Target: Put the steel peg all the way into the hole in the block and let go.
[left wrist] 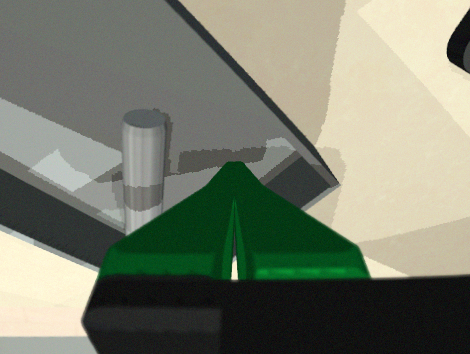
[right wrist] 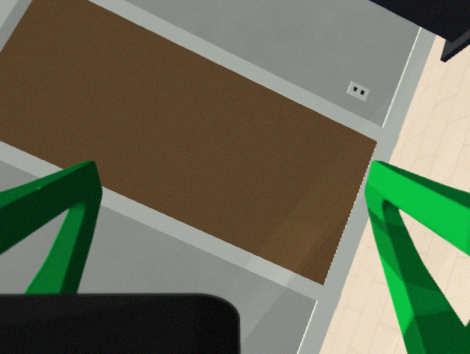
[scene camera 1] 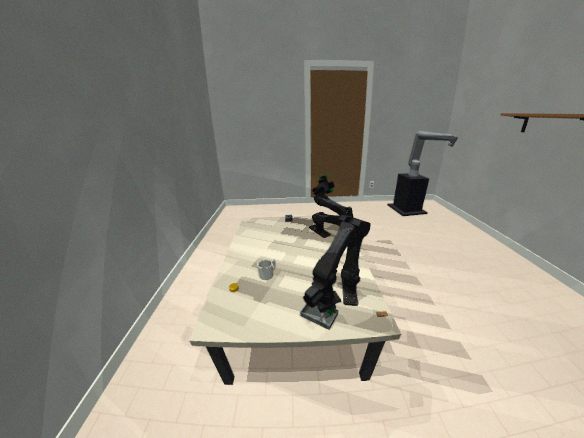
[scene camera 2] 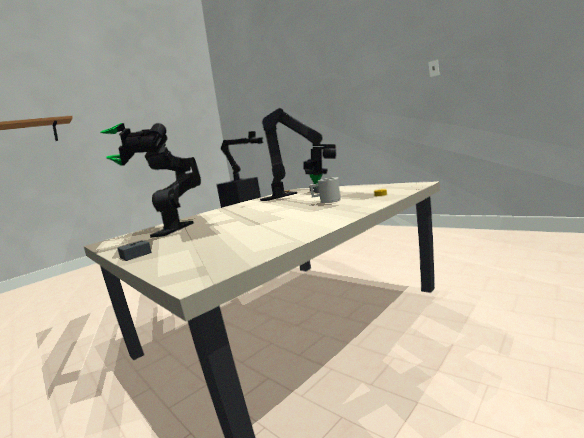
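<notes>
The steel peg lies in the dark grey tray, left of the left fingers in the left wrist view; its near end is hidden behind them. My left gripper is shut with nothing between its fingers, low over the tray. The peg cannot be made out in the scene views. The dark block sits on the table near its far end in scene camera 1, with a small opening in its top. My right gripper is open and empty, raised high, away from the block.
A grey mug stands on the table, near a yellow disc. A small orange-brown piece lies near the table's right edge in scene camera 1.
</notes>
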